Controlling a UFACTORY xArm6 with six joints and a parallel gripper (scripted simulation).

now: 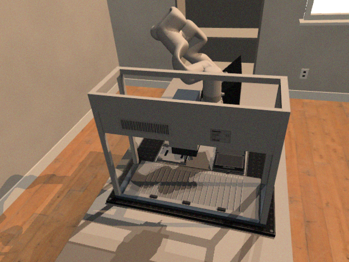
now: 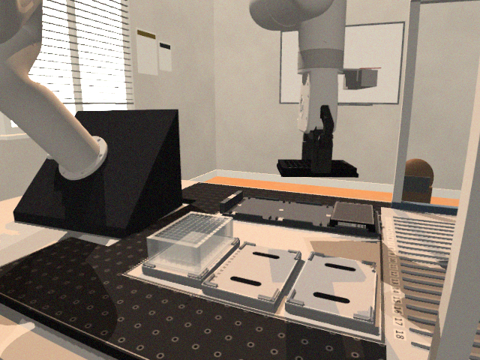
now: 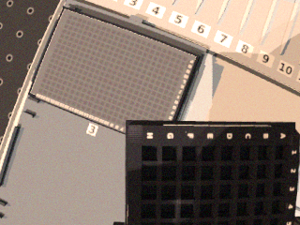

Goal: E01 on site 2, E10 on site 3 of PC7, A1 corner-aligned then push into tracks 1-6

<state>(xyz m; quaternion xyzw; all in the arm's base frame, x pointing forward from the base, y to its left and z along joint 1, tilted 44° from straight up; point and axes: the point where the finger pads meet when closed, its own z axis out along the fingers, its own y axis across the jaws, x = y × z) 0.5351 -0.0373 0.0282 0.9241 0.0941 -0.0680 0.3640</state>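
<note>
The carrier PC7 is 3 cm behind my hand, 10 cm to the left of it and 12 cm below it. From my hand the other things lie so: E10: 8 cm ahead, 8 cm to the left, 12 cm below; nest S2: 7 cm behind, 16 cm to the right, 14 cm below; 96-well plate E01: 1 cm below.
</note>
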